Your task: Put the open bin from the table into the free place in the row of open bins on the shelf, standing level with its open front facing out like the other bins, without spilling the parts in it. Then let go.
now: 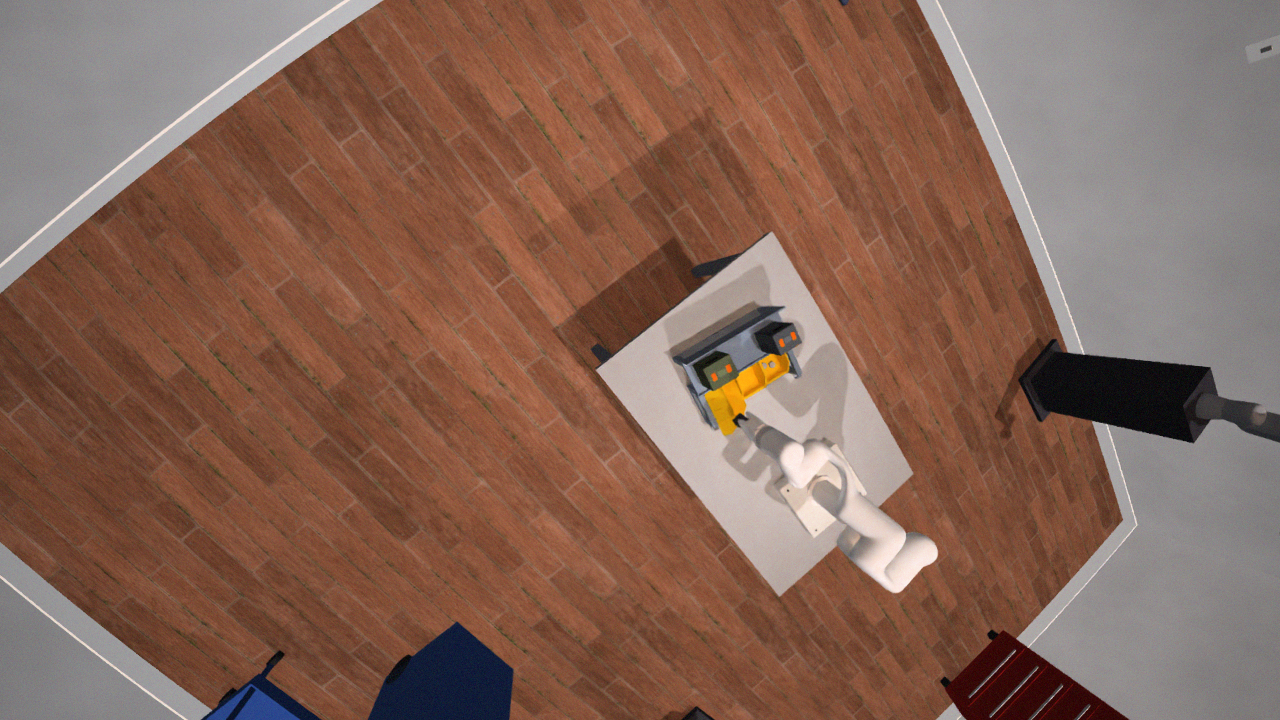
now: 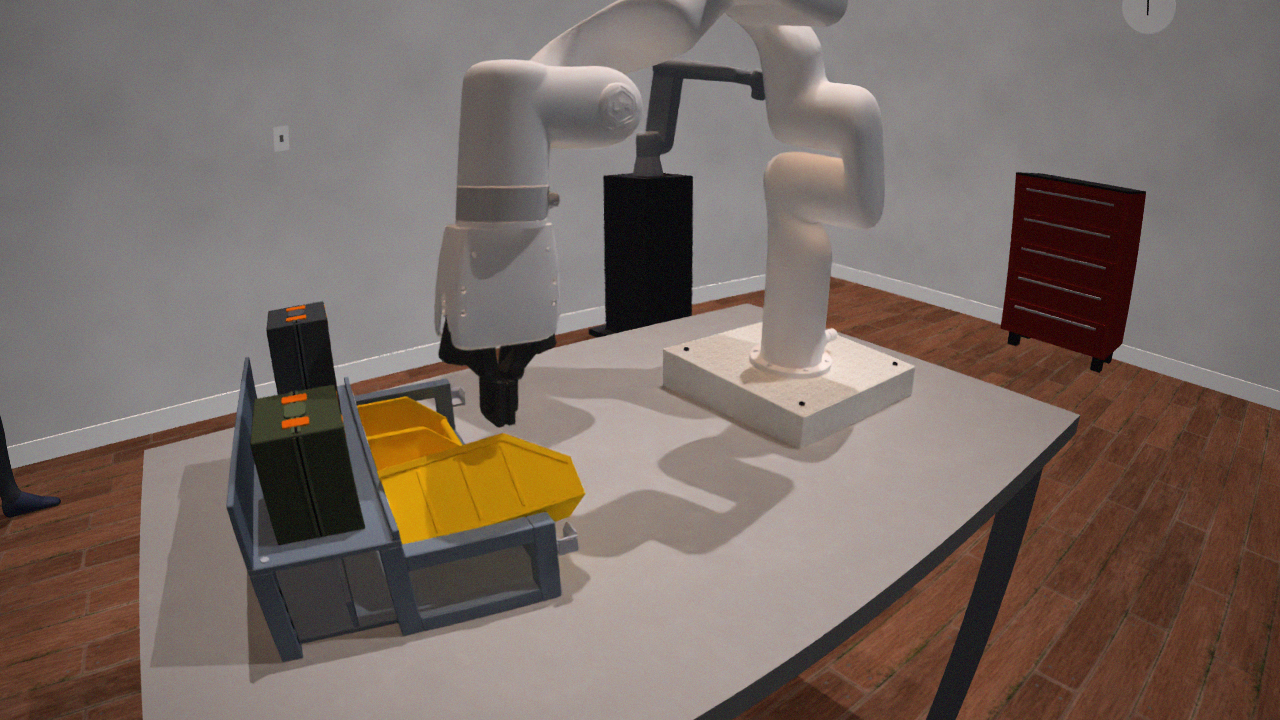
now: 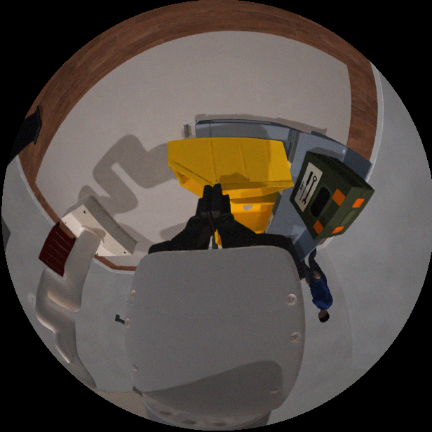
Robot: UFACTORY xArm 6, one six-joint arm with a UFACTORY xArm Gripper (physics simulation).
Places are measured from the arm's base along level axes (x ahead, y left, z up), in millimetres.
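Pixels of known places: gripper, fingertip midpoint: [image 1: 736, 419] [image 2: 499, 421]; arm's base, origin of the base link: [image 1: 820, 490] [image 2: 790, 362].
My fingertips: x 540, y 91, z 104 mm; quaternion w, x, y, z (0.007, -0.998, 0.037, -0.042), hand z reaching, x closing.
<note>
Ahead of a thing's pixels: the offset from my fingertips to its top centre. "*": to the spot under its first point. Level surfaces: height alone.
A yellow open bin @(20 mm ahead, 21 mm right, 11 mm down) [image 1: 726, 413] [image 2: 483, 488] [image 3: 230, 162] lies tipped sideways at the near end of the row on the blue-grey shelf @(* 134 mm ahead, 37 mm left, 101 mm down) [image 2: 402, 586] [image 3: 240, 129]. Its ribbed side wall faces up, and it stands higher than the other yellow bins [image 1: 760, 377] [image 2: 404, 417] [image 3: 255, 216] beside it. Its inside is mostly hidden, and no parts show in it. My gripper [image 1: 739, 419] [image 2: 498, 419] [image 3: 215, 194] is shut and empty, fingers down, close to the tipped bin's upper edge. Whether the fingertips touch it, I cannot tell.
A dark green case @(173 mm ahead, 51 mm right, 42 mm up) [image 1: 716, 369] [image 2: 304, 474] [image 3: 330, 195] and a black case @(112 mm ahead, 274 mm right, 67 mm up) [image 1: 776, 337] [image 2: 299, 349] stand on the shelf's upper level behind the bins. The arm's pale base block [image 2: 787, 398] stands on the grey table @(157 mm down) [image 1: 760, 537] [image 2: 805, 519].
</note>
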